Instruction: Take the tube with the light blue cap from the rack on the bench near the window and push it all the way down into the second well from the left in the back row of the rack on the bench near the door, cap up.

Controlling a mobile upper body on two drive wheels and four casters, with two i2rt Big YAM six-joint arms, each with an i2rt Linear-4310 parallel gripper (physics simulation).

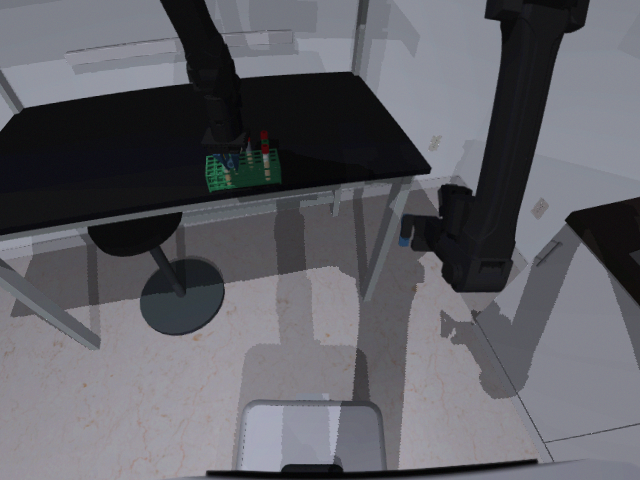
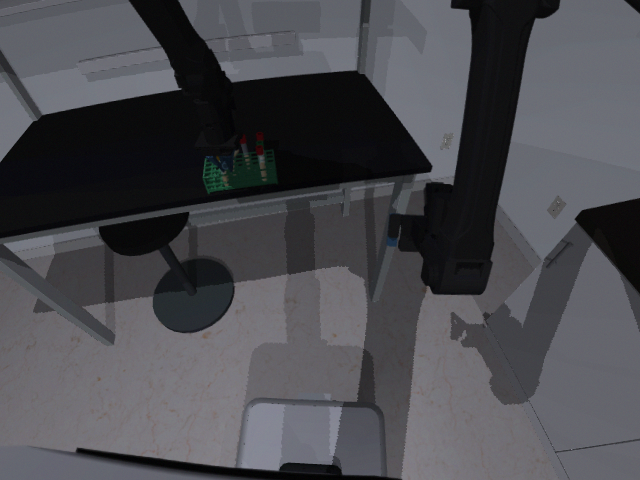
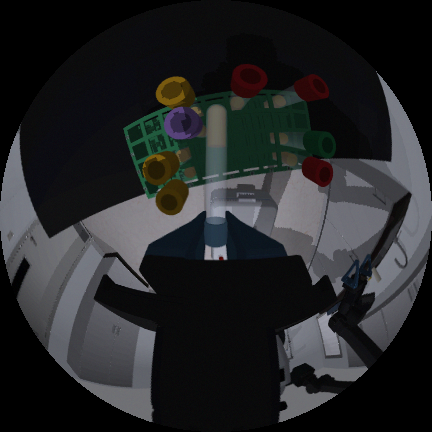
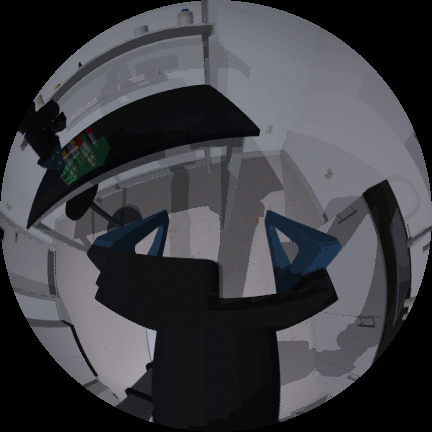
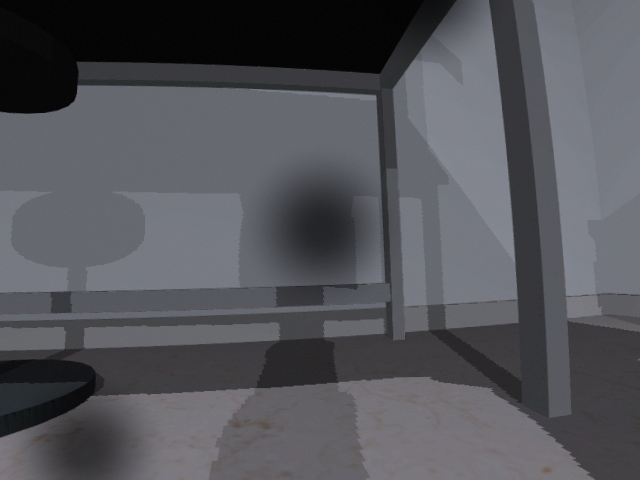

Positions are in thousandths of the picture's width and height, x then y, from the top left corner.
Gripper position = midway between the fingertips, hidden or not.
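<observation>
You'd see the left gripper (image 3: 499,501) and (image 4: 145,390). As for the right gripper (image 1: 660,459), (image 2: 648,459) and (image 4: 501,499), that's visible too. And there's a counter (image 1: 868,701), (image 2: 876,701) and (image 3: 841,483).
</observation>
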